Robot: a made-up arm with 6 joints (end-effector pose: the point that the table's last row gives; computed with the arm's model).
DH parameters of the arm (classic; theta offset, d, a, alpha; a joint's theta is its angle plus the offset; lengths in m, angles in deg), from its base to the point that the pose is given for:
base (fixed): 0 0.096 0 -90
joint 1: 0 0.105 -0.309 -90
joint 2: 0 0.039 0.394 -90
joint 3: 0 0.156 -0.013 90
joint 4: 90 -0.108 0.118 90
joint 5: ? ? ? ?
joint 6: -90 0.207 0.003 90
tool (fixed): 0 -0.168 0 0
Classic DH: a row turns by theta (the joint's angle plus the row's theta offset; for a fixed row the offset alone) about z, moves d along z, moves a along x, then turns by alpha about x.
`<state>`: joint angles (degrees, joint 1 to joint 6).
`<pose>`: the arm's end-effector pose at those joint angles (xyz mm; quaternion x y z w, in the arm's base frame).
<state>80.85 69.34 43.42 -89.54 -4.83 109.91</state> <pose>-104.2 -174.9 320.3 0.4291 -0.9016 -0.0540 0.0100</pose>
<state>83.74 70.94 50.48 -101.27 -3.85 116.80</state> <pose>-115.5 -152.6 352.4 0.5027 -0.8511 -0.0965 0.1167</pose>
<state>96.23 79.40 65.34 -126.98 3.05 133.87</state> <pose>-103.0 -98.0 463.6 0.5863 -0.6543 -0.1553 0.4517</pose>
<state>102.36 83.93 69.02 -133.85 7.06 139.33</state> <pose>-72.4 -73.7 502.4 0.5703 -0.5637 -0.1634 0.5748</pose>
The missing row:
joint 5: 90 0.282 0.092 -90
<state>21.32 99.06 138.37 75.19 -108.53 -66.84</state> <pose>-1041.3 -368.4 334.0 0.7521 0.1702 0.5936 0.2303</pose>
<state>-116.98 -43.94 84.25 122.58 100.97 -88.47</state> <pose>252.0 -230.3 295.5 -0.8985 -0.2360 0.0176 0.3697</pose>
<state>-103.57 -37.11 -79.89 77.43 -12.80 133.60</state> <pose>65.7 171.4 380.8 0.4918 0.5313 -0.4346 0.5356</pose>
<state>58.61 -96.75 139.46 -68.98 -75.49 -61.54</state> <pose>-6.6 295.0 673.6 -0.1719 -0.9346 -0.2739 0.1480</pose>
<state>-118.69 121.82 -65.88 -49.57 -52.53 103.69</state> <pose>412.3 -144.5 -327.0 0.3295 0.1427 0.3275 0.8739</pose>
